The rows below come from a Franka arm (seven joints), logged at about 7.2 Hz.
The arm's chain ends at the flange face. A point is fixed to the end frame.
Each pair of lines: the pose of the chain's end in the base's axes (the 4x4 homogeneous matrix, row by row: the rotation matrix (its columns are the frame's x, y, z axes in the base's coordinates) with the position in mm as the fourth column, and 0 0 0 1 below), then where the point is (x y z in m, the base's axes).
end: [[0.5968 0.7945 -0.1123 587.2], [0.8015 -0.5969 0.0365 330.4], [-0.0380 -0.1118 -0.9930 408.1], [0 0 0 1]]
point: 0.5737 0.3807 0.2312
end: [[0.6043 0.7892 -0.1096 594.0], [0.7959 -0.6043 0.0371 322.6], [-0.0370 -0.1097 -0.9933 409.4], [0 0 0 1]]
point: 0.5814 0.3730 0.2325
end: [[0.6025 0.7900 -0.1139 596.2], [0.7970 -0.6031 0.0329 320.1], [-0.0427 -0.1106 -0.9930 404.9], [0 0 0 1]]
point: 0.5827 0.3697 0.2278
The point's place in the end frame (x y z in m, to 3 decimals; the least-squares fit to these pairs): 0.039 -0.021 0.179
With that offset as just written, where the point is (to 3 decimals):
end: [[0.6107 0.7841 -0.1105 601.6], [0.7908 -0.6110 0.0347 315.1], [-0.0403 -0.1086 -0.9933 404.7], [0 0 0 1]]
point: 0.589 0.365 0.228
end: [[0.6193 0.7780 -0.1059 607.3], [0.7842 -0.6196 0.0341 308.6], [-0.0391 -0.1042 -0.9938 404.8], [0 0 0 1]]
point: 0.596 0.358 0.228
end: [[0.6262 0.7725 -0.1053 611.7], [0.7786 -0.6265 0.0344 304.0], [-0.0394 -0.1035 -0.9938 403.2], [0 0 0 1]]
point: 0.601 0.354 0.226
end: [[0.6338 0.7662 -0.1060 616.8], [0.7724 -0.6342 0.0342 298.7], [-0.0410 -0.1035 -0.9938 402.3], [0 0 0 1]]
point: 0.606 0.348 0.225
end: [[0.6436 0.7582 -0.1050 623.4], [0.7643 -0.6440 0.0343 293.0], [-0.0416 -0.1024 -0.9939 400.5], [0 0 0 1]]
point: 0.614 0.342 0.223
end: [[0.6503 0.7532 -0.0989 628.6], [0.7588 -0.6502 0.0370 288.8], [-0.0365 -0.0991 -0.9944 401.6], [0 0 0 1]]
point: 0.620 0.339 0.224
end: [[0.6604 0.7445 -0.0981 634.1], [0.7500 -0.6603 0.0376 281.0], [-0.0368 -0.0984 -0.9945 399.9], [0 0 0 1]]
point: 0.627 0.331 0.223
